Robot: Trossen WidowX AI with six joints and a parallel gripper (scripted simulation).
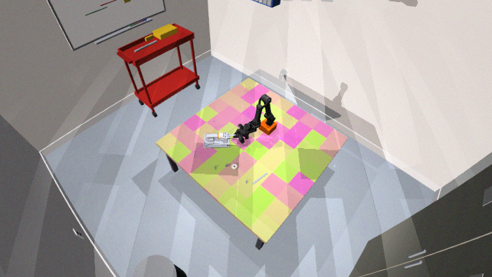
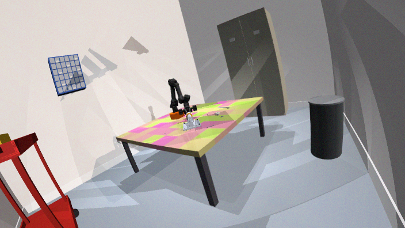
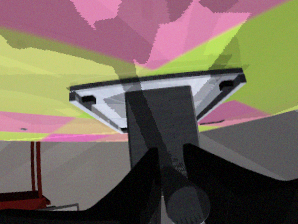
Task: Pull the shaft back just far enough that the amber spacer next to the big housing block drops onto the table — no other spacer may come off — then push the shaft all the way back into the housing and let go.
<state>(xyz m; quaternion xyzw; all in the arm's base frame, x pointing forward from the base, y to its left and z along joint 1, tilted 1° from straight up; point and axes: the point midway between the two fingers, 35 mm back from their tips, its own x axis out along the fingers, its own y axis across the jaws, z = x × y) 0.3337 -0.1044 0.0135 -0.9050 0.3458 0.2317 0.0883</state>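
Right now the thin shaft is 3 cm to the right of my gripper tip, 3 cm ahead of it and 2 cm above it. The rest, counted from my gripper tip: white disc 21 cm to the left, 18 cm ahead, 6 cm below.
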